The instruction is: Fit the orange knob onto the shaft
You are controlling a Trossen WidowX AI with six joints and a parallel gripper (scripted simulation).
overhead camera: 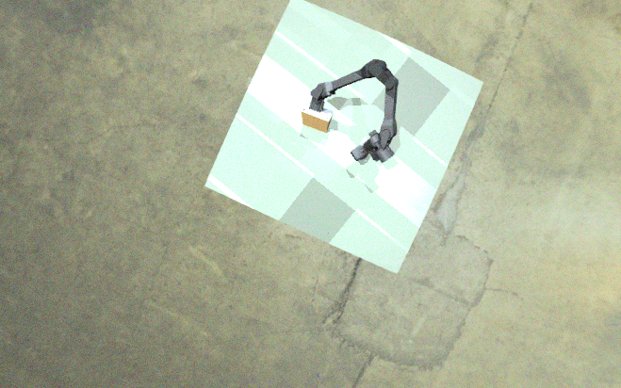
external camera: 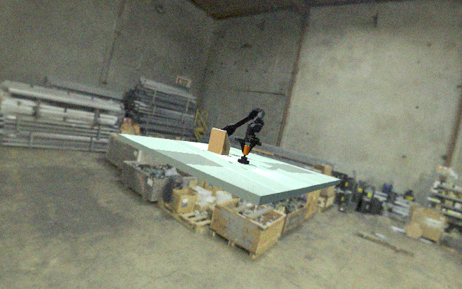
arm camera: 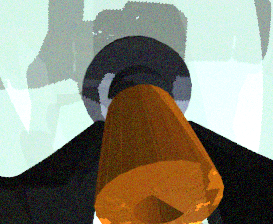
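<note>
Now: gripper tip 2 cm below the orange knob. The rest, counted from my gripper tip: round pedestal (4 cm below).
</note>
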